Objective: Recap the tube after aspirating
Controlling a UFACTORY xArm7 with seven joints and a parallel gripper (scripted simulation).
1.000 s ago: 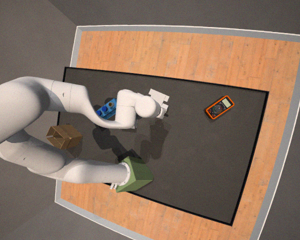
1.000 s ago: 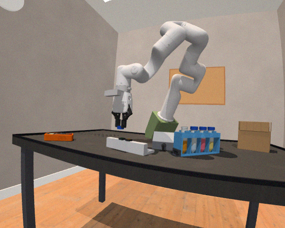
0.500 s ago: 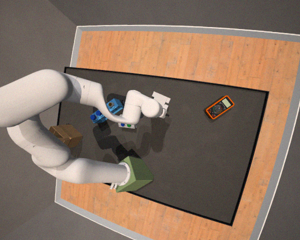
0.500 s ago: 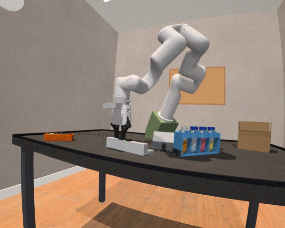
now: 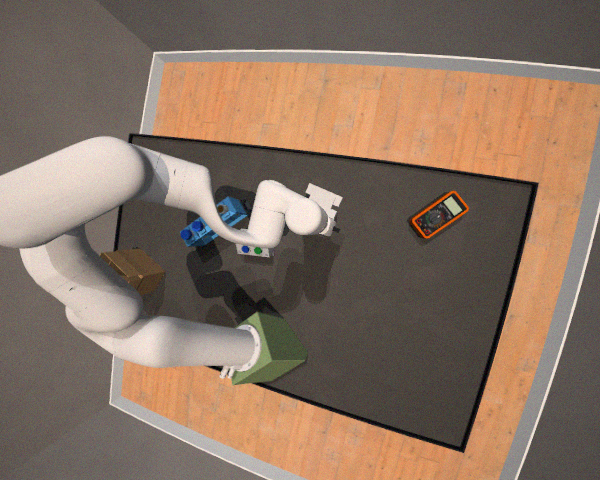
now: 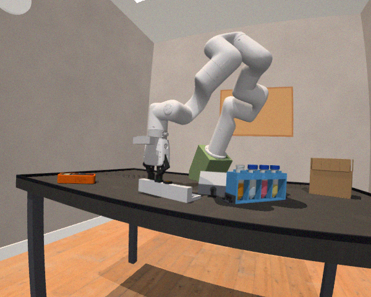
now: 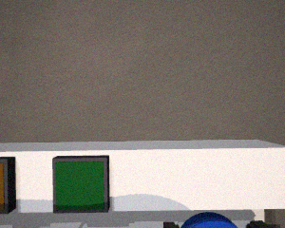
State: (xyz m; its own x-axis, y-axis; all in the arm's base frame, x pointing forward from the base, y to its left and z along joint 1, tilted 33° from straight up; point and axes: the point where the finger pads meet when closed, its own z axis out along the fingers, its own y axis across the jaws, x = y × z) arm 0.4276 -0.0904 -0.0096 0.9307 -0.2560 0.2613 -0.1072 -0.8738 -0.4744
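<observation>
My gripper is now 2 cm above the blue cap. Also, from my hand: blue cycle key 16 cm behind, 21 cm to the left, 2 cm above; key housing 13 cm behind, 19 cm to the left, 1 cm above; green ready key 15 cm behind, 17 cm to the left, 2 cm above.
</observation>
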